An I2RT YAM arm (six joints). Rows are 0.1 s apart.
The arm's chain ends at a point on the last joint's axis. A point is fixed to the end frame.
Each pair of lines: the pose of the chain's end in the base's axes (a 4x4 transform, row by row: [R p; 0 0 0 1], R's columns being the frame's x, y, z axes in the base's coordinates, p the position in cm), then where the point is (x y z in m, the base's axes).
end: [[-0.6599 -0.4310 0.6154 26.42], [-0.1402 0.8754 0.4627 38.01], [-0.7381 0.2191 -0.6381 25.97], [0 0 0 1]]
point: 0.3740 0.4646 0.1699
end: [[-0.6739 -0.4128 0.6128 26.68], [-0.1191 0.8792 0.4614 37.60], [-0.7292 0.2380 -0.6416 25.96], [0 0 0 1]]
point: 0.3765 0.4600 0.1692
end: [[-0.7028 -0.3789 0.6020 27.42], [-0.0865 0.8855 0.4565 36.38], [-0.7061 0.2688 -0.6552 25.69], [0 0 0 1]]
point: 0.3829 0.4464 0.1640
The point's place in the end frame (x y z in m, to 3 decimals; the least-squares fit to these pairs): -0.018 0.007 0.164
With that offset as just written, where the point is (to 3 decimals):
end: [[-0.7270 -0.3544 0.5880 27.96], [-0.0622 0.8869 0.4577 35.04], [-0.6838 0.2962 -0.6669 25.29], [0 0 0 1]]
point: 0.387 0.433 0.158
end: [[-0.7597 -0.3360 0.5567 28.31], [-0.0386 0.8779 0.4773 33.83], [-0.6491 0.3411 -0.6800 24.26], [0 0 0 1]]
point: 0.386 0.423 0.145
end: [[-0.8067 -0.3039 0.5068 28.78], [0.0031 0.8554 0.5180 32.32], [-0.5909 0.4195 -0.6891 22.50], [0 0 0 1]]
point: 0.383 0.414 0.126
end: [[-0.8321 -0.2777 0.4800 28.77], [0.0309 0.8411 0.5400 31.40], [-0.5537 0.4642 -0.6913 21.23], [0 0 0 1]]
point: 0.379 0.408 0.112
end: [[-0.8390 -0.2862 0.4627 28.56], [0.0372 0.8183 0.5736 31.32], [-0.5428 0.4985 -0.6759 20.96], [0 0 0 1]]
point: 0.375 0.412 0.112
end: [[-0.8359 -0.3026 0.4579 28.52], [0.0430 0.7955 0.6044 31.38], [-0.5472 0.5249 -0.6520 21.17], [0 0 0 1]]
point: 0.373 0.418 0.118
